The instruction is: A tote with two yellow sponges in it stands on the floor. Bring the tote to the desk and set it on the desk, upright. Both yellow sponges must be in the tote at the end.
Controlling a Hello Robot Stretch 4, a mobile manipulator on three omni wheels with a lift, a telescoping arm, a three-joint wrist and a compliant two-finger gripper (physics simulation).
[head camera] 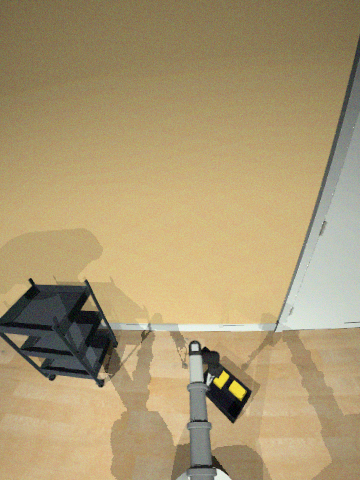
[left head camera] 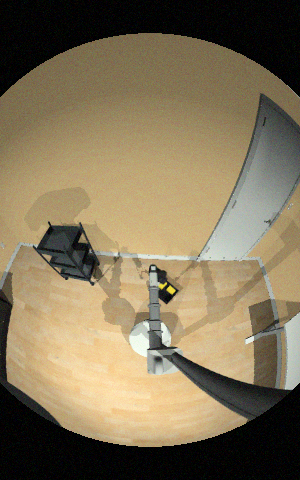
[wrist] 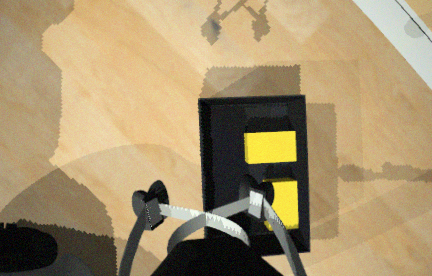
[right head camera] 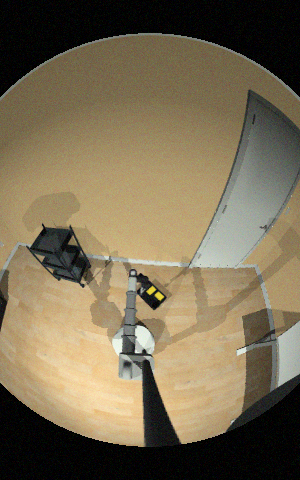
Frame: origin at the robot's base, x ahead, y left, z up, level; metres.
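Seen in the pictures: gripper, between the fingertips: [head camera: 212, 382] [left head camera: 158, 286] [wrist: 203, 192] [right head camera: 143, 291].
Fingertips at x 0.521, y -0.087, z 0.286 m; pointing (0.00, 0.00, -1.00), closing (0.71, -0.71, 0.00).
A point is followed by its place in that frame.
The black tote [head camera: 231, 406] {x 0.484, y -0.218, z -0.024 m} [left head camera: 167, 299] {x 0.449, y -0.231, z -0.024 m} [right head camera: 153, 304] {x 0.463, y -0.210, z -0.024 m} [wrist: 225, 145] {x 0.581, y -0.105, z -0.024 m} stands upright on the floor near the wall. Two yellow sponges lie in it: one sponge [wrist: 270, 147] {x 0.638, y -0.172, z 0.021 m} toward the far end in the wrist view, the other sponge [wrist: 285, 205] {x 0.570, y -0.277, z 0.021 m} nearer, partly behind a fingertip. My gripper [wrist: 203, 192] {x 0.521, y -0.087, z 0.286 m} [head camera: 209, 379] {x 0.521, y -0.087, z 0.286 m} is open and empty above the tote's long left side in the wrist view. One fingertip is over the floor outside, the other over the tote's inside. The fingers look well above the rim. I cannot make out the desk for certain.
A dark three-tier cart [head camera: 30, 326] {x 0.681, y 0.962, z 0.635 m} [left head camera: 62, 236] {x 0.857, y 0.906, z 0.635 m} [right head camera: 52, 240] {x 0.826, y 0.913, z 0.635 m} stands by the wall at the left. A grey door [head camera: 335, 260] {x 0.987, y -0.945, z 0.751 m} [left head camera: 250, 200] {x 0.986, y -0.969, z 1.080 m} [right head camera: 235, 200] {x 0.992, y -0.863, z 1.103 m} is at the right. A white panel or surface [left head camera: 295, 350] [right head camera: 291, 357] shows at the far right edge.
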